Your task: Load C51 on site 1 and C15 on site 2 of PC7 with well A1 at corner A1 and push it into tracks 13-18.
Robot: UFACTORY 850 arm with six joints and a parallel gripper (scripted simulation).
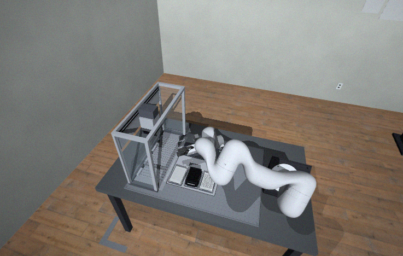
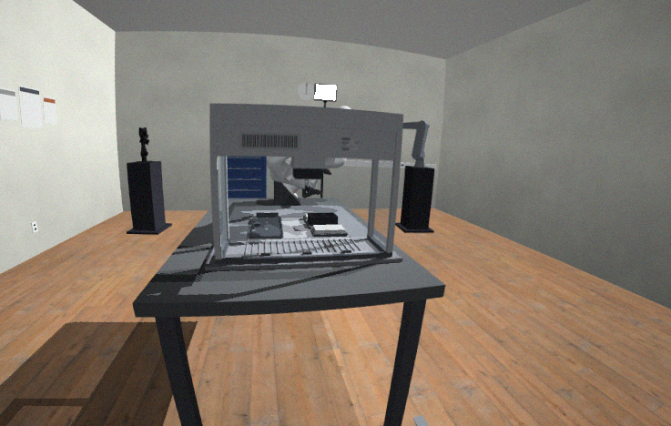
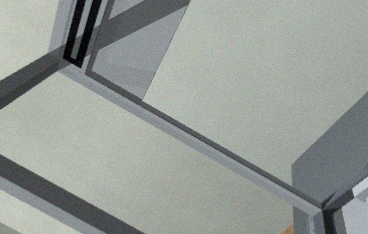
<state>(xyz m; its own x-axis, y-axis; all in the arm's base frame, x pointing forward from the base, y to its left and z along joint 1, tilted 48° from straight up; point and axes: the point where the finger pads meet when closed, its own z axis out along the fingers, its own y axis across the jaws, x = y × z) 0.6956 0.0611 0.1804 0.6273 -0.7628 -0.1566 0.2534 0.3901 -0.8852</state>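
My hand is 22 cm past the white 96-well plate C15 and 20 cm above it. The rest, counted from my hand: nest S1: 22 cm behind, 21 cm below; black deep-well block C51: 11 cm behind, 1 cm to the left, 19 cm below; nest S2: 11 cm behind, 1 cm to the left, 21 cm below.
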